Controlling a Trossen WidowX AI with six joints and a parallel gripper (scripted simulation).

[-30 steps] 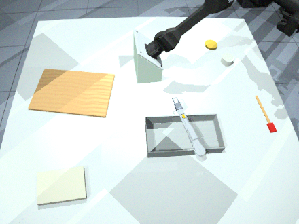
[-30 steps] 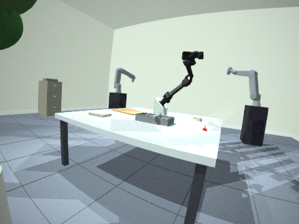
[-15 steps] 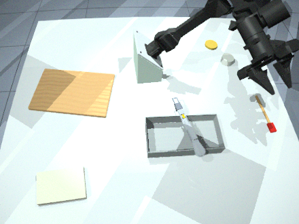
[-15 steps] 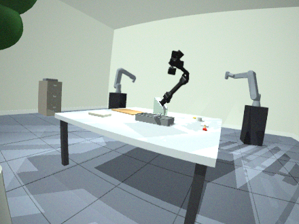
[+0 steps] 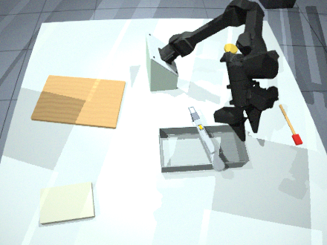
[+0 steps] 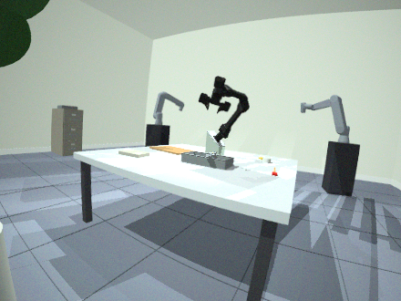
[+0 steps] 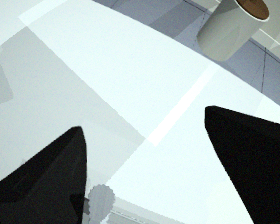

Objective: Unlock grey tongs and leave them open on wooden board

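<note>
The yellow lock piece is 20 cm behind my gripper tip, 3 cm to the right of it and 26 cm below it. Round my gripper tip: grey roasting tin 13 cm behind, 5 cm to the right, 29 cm below; small white cylinder 51 cm behind, 32 cm to the left, 30 cm below; cream slab 2 cm behind, 55 cm to the right, 31 cm below.
</note>
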